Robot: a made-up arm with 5 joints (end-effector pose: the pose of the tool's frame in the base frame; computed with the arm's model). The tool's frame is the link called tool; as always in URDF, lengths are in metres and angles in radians. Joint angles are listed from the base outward.
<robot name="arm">
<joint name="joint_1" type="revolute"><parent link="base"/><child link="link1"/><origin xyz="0.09 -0.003 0.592"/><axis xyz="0 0 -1"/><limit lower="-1.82" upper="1.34" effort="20" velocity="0.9"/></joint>
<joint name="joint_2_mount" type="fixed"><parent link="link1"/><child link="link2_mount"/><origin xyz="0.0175 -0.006 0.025"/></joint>
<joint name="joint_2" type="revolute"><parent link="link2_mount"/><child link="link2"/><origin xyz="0.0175 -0.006 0.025"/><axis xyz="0 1 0"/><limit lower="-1.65" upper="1.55" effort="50" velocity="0.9"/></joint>
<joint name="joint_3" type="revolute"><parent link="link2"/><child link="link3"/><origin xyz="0.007 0.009 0.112"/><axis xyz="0 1 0"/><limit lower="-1.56" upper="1.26" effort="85" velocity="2.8"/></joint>
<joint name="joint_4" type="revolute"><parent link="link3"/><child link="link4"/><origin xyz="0.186 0.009 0.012"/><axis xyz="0 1 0"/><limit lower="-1.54" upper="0.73" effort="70" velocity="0.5"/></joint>
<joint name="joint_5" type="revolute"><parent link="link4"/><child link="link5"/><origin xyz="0.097 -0.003 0.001"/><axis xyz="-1 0 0"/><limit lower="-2.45" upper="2.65" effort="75" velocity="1.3"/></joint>
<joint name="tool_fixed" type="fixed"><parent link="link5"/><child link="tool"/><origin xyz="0.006 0 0.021" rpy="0.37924 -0.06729 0.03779"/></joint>
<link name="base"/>
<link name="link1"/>
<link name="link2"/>
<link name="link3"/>
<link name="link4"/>
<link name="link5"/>
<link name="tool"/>
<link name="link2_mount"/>
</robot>
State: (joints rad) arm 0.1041 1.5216 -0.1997 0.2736 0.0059
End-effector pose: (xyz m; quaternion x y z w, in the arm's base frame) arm 0.3132 -0.0232 0.3597 0.1831 0.6736 -0.1524 0.6997
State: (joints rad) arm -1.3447 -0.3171 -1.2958 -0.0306 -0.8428
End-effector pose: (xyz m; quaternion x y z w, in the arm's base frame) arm 0.0944 -0.0404 1.0376 0.6885 -0.2500 0.6645 0.1484
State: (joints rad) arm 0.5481 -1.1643 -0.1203 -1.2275 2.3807
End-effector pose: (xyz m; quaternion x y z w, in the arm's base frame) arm 0.0146 0.0635 0.9467 0.4220 0.4107 0.8072 0.0413
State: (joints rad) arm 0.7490 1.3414 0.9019 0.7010 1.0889
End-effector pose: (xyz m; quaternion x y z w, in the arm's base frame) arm 0.0610 0.0535 0.4770 0.3428 0.8661 0.2861 0.2248
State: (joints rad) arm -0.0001 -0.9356 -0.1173 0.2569 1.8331
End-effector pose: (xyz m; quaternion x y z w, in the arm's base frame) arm 0.1959 0.0203 0.9521 -0.6267 -0.2879 -0.2216 0.6894
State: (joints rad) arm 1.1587 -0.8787 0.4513 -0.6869 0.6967
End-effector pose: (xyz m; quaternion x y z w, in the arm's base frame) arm 0.1642 -0.1316 0.9069 -0.4211 -0.3675 -0.4988 0.6624
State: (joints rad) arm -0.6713 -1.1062 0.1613 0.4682 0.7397
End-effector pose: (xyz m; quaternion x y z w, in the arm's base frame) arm 0.1742 0.0858 0.9181 -0.0889 -0.2959 0.3045 0.9010
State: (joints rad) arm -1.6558 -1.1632 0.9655 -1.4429 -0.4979
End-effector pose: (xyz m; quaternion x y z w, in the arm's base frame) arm 0.0895 0.0857 0.8425 0.6923 -0.2591 0.6536 0.1627
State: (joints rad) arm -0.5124 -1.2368 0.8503 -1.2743 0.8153
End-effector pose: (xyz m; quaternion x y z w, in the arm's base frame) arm 0.1461 0.0495 0.8678 0.0202 -0.7513 0.0322 0.6589
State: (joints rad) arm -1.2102 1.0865 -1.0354 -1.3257 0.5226
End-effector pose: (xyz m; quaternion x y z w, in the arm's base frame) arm 0.1957 0.3156 0.7946 0.2851 -0.5455 0.4344 0.6576
